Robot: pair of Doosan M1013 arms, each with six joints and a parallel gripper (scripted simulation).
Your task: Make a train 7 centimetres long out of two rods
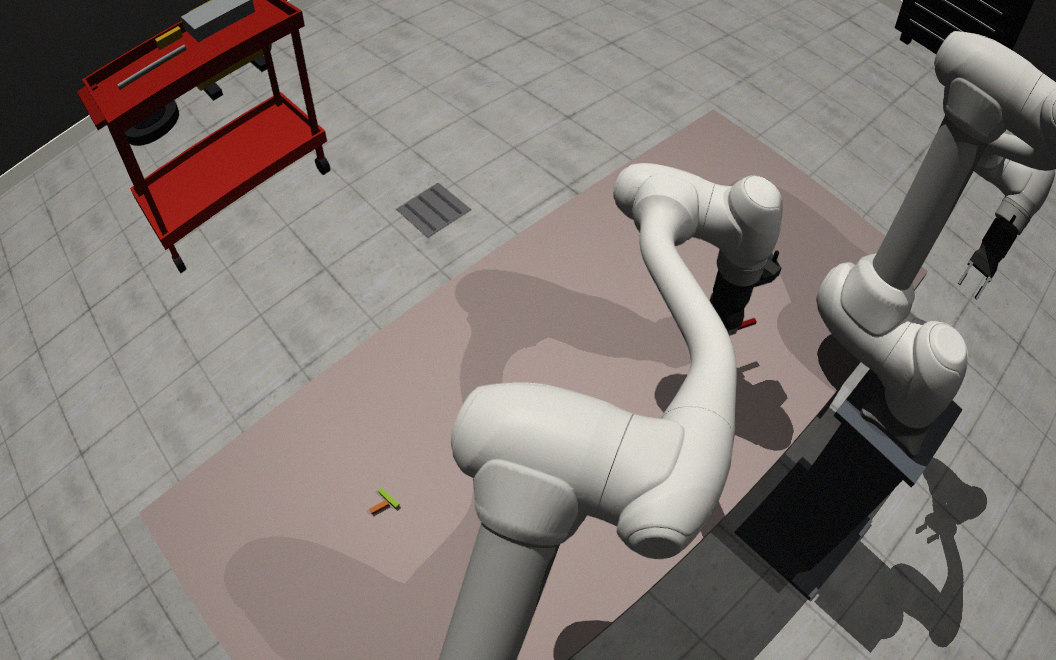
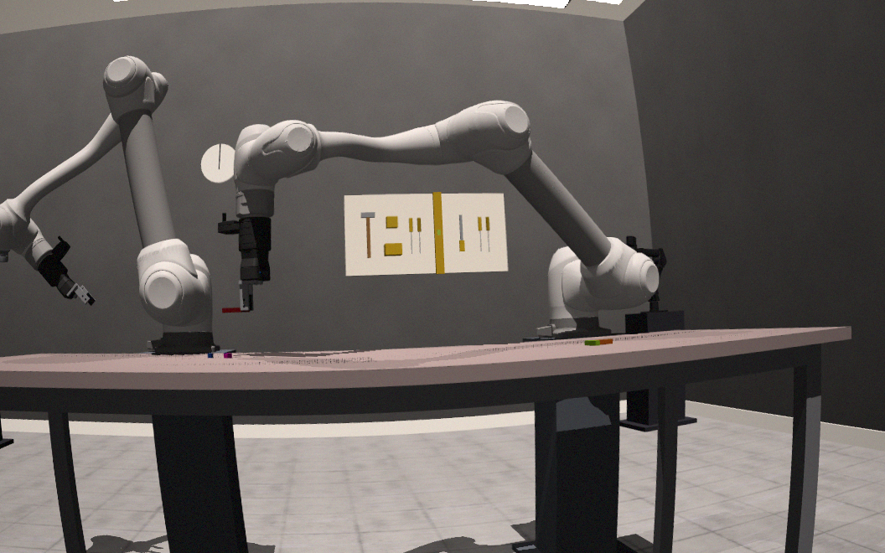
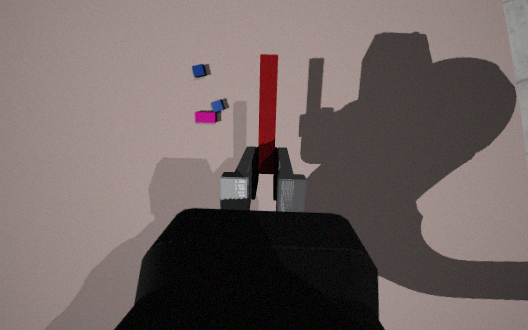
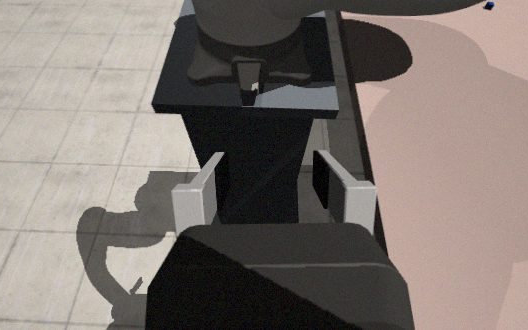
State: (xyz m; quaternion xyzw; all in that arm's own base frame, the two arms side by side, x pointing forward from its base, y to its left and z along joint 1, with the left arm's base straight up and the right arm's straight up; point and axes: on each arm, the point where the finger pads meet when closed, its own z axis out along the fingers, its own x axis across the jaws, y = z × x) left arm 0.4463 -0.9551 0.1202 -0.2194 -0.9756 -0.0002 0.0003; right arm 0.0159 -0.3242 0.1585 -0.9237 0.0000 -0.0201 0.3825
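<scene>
Now: left hand 120 mm above the magenta rod, 50 mm to the left of it and 50 mm short of it. Round my left hand: red rod (30 mm to the right, 20 mm below, 10 mm behind); orange rod (720 mm to the left, 250 mm ahead, 120 mm below); lime rod (690 mm to the left, 250 mm ahead, 120 mm below).
</scene>
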